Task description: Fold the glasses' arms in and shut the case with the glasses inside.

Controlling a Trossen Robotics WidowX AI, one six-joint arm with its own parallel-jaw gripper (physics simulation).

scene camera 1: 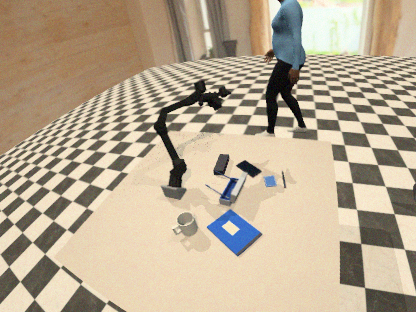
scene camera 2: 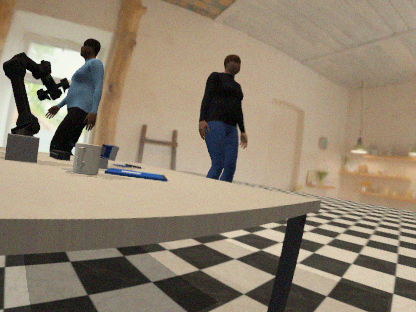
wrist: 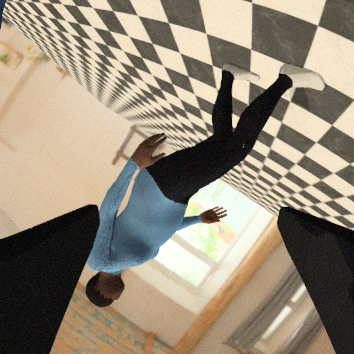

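Where they show: gripper, between the fingertips: (scene camera 1: pixel 227 96) (wrist: pixel 190 215); arm's base, origin of its link: (scene camera 1: pixel 174 186) (scene camera 2: pixel 22 146).
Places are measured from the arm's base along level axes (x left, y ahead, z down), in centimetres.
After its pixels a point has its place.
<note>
The glasses case (scene camera 1: pixel 239 188) {z -4.1, x 1.6, y 36.7 cm} (scene camera 2: pixel 104 162) {z 2.1, x -3.2, y 31.1 cm} stands open on the table, grey outside and blue inside, its lid raised on the right side in the first scene view. The glasses' two thin blue arms stick out of the case toward the upper left; one arm (scene camera 1: pixel 213 189) points toward the robot's base. The glasses' front sits in the case, but its details are too small to tell. In the second scene view the mug partly hides the case. My gripper (scene camera 1: pixel 221 98) {z -29.1, x 56.2, y 17.5 cm} (scene camera 2: pixel 54 90) {z -29.1, x 56.2, y 17.5 cm} (wrist: pixel 190 215) {z -29.1, x 56.2, y 17.5 cm} is open and empty, high above the table and well away from the case. The case does not show in the wrist view.
A grey mug (scene camera 1: pixel 187 225) {z -3.6, x -23.9, y 20.6 cm} (scene camera 2: pixel 86 159) {z 0.3, x -24.8, y 16.9 cm} and a blue book (scene camera 1: pixel 242 238) {z 3.8, x -20.3, y 43.4 cm} (scene camera 2: pixel 136 174) {z 3.6, x -22.5, y 35.4 cm} lie nearer the front. A dark box (scene camera 1: pixel 221 164) {z 1.1, x 23.9, y 19.5 cm}, a dark flat slab (scene camera 1: pixel 249 168) {z 3.8, x 25.9, y 35.9 cm}, a blue square (scene camera 1: pixel 270 181) {z 4.1, x 17.1, y 49.6 cm} and a pen (scene camera 1: pixel 284 179) {z 3.8, x 19.4, y 57.0 cm} lie around the case. People stand beyond the table.
</note>
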